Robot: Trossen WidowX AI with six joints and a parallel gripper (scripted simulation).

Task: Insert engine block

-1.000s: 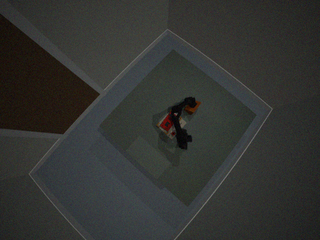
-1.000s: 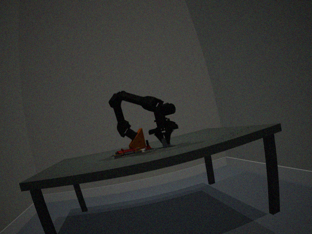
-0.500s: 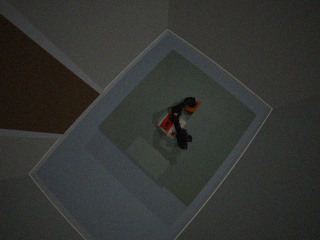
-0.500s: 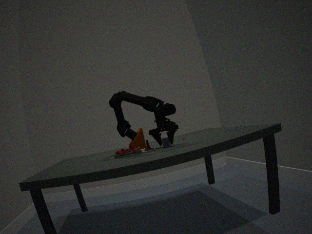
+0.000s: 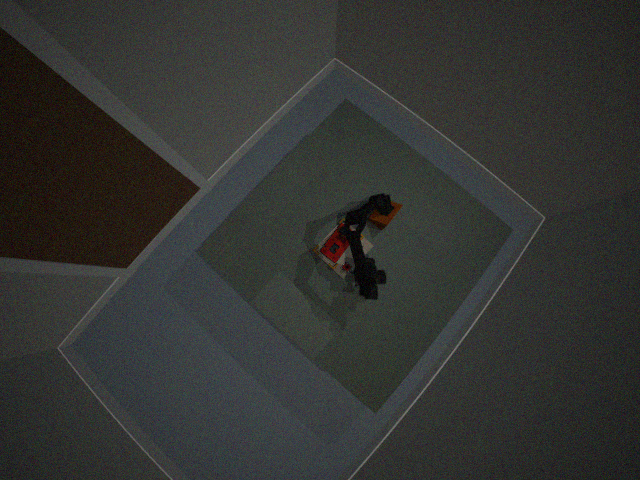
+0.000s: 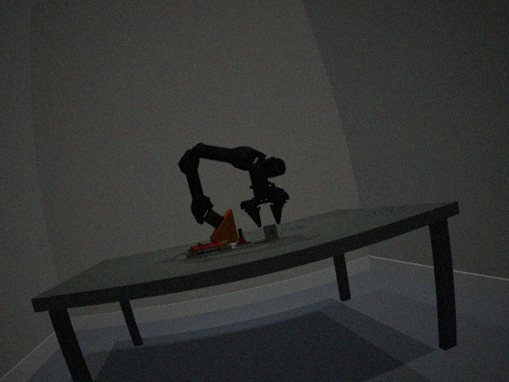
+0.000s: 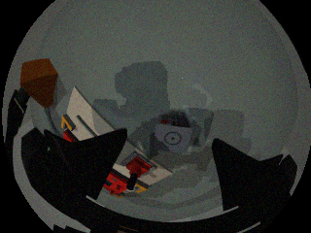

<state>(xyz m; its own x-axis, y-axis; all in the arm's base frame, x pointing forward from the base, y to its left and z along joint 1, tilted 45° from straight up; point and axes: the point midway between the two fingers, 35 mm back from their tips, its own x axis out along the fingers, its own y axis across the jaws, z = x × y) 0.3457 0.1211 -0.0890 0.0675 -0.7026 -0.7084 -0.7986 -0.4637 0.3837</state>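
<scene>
Now: gripper tip 2 cm above the engine block and 1 cm short of it.
</scene>
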